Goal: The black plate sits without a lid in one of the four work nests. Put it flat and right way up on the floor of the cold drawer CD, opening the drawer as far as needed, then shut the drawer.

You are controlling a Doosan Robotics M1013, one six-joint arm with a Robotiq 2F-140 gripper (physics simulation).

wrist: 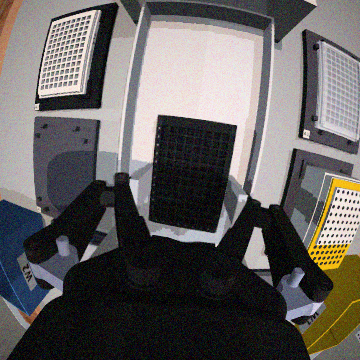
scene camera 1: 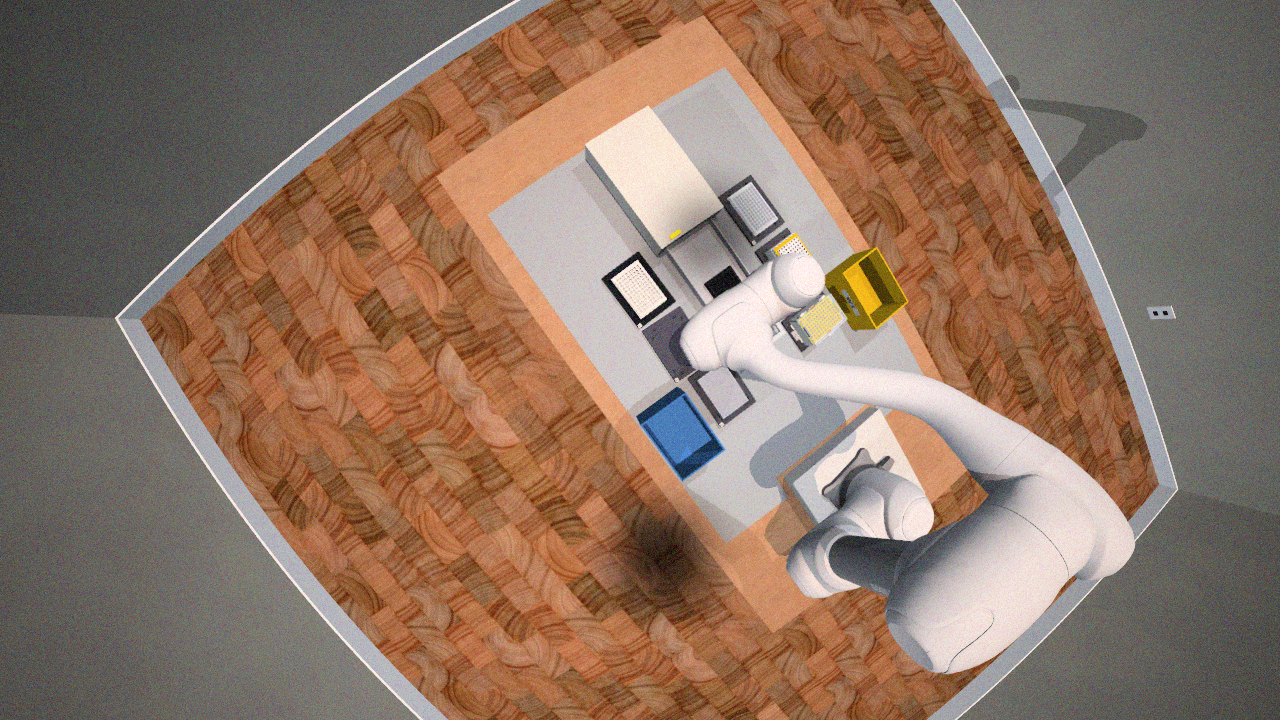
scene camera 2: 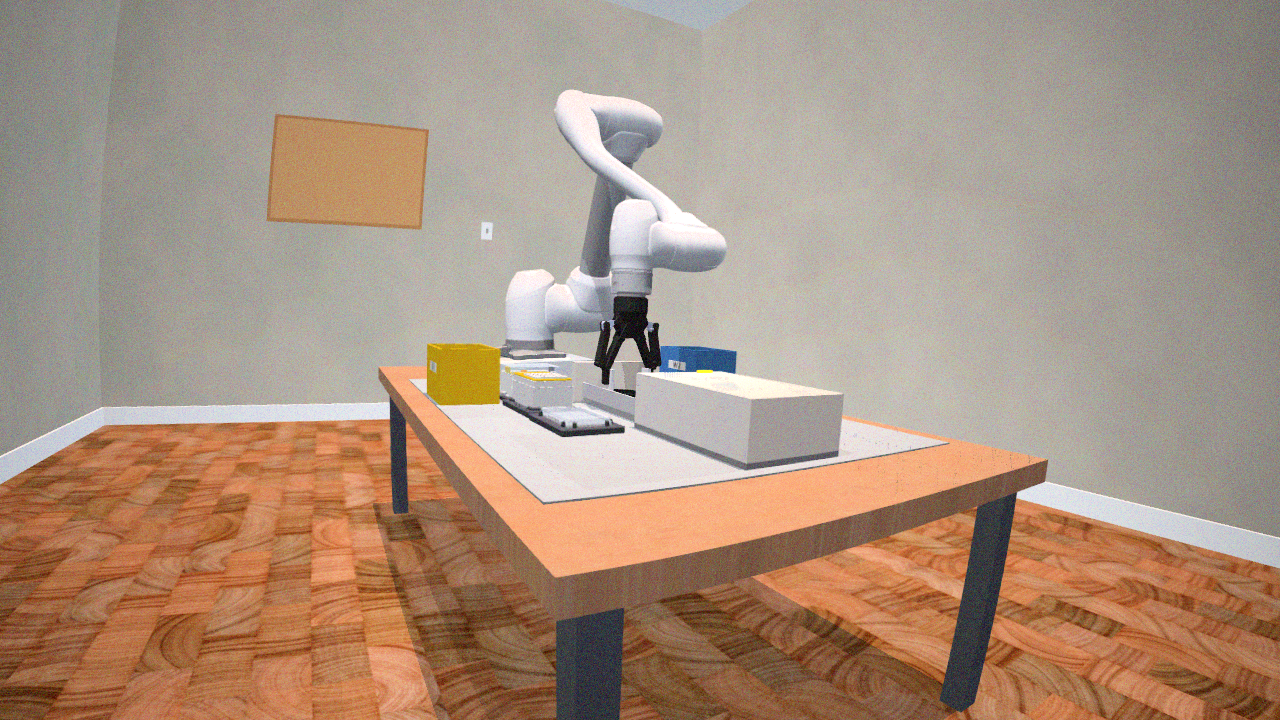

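Where they show: gripper, between the fingertips: (wrist: 188, 180); arm's base, origin of its link: (scene camera 1: 857, 489) (scene camera 2: 529, 356).
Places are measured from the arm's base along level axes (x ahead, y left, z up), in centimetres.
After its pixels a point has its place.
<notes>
The black plate (scene camera 1: 721, 282) @(x 70.8, y -8.1, z -3.1 cm) (scene camera 2: 624, 392) @(x 67.6, y -9.7, z -2.0 cm) (wrist: 193, 172) @(x 67.2, y -8.4, z -3.1 cm) shows its dark grid of wells upward, looks about level and has no lid. My gripper (scene camera 2: 631, 376) @(x 66.0, y -7.8, z -4.0 cm) (wrist: 188, 180) @(x 66.0, y -7.8, z -4.0 cm) is shut on it across its width, fingers pointing down; the arm covers the gripper in the overhead view. The plate is over the front part of the open cold drawer, between its side walls and turned slightly against them. Whether its underside touches the drawer floor (scene camera 1: 702, 250) @(x 80.4, y -10.2, z -4.0 cm) (wrist: 200, 65) @(x 79.5, y -8.9, z -4.0 cm) cannot be told. The drawer stands out of the cream cabinet (scene camera 1: 653, 174) @(x 102.5, y -11.4, z 4.4 cm) (scene camera 2: 716, 407) @(x 109.4, y -22.2, z 2.0 cm).
A white plate (scene camera 1: 637, 288) @(x 84.2, y 9.5, z -4.2 cm) (wrist: 70, 52) @(x 83.4, y 8.3, z -3.7 cm) and an empty dark nest (scene camera 1: 664, 344) @(x 68.8, y 14.0, z -4.5 cm) (wrist: 65, 165) @(x 67.4, y 9.7, z -4.6 cm) are left of the drawer. A clear plate (scene camera 1: 753, 207) @(x 80.0, y -29.1, z -3.2 cm) (wrist: 338, 90) @(x 79.5, y -28.0, z -3.5 cm) and a yellow-framed plate (wrist: 340, 225) @(x 62.9, y -26.5, z 1.9 cm) are right. A blue bin (scene camera 1: 680, 434) @(x 47.9, y 26.8, z -5.4 cm) and a yellow bin (scene camera 1: 866, 288) @(x 40.4, y -42.0, z -5.4 cm) (scene camera 2: 462, 374) @(x 51.2, y -40.7, z 0.8 cm) stand nearby.
</notes>
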